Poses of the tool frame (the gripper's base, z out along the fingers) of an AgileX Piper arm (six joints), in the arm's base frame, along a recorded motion.
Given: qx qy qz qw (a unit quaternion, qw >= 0); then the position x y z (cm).
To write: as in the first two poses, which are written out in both.
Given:
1: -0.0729 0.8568 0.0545 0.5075 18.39 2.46 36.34
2: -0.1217 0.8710 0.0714 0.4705 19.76 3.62 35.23
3: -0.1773 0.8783 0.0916 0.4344 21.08 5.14 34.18
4: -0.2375 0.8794 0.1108 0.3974 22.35 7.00 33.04
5: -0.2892 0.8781 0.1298 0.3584 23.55 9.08 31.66
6: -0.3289 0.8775 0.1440 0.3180 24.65 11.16 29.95
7: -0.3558 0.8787 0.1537 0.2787 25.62 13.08 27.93
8: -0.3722 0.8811 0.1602 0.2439 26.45 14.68 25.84
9: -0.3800 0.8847 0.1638 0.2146 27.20 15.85 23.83
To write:
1: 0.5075 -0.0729 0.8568 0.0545 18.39 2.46 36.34
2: 0.4705 -0.1217 0.8710 0.0714 19.76 3.62 35.23
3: 0.4344 -0.1773 0.8783 0.0916 21.08 5.14 34.18
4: 0.3974 -0.2375 0.8794 0.1108 22.35 7.00 33.04
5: 0.3584 -0.2892 0.8781 0.1298 23.55 9.08 31.66
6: 0.3180 -0.3289 0.8775 0.1440 24.65 11.16 29.95
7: 0.2787 -0.3558 0.8787 0.1537 25.62 13.08 27.93
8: 0.2439 -0.3722 0.8811 0.1602 26.45 14.68 25.84
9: 0.2146 -0.3800 0.8847 0.1638 27.20 15.85 23.83
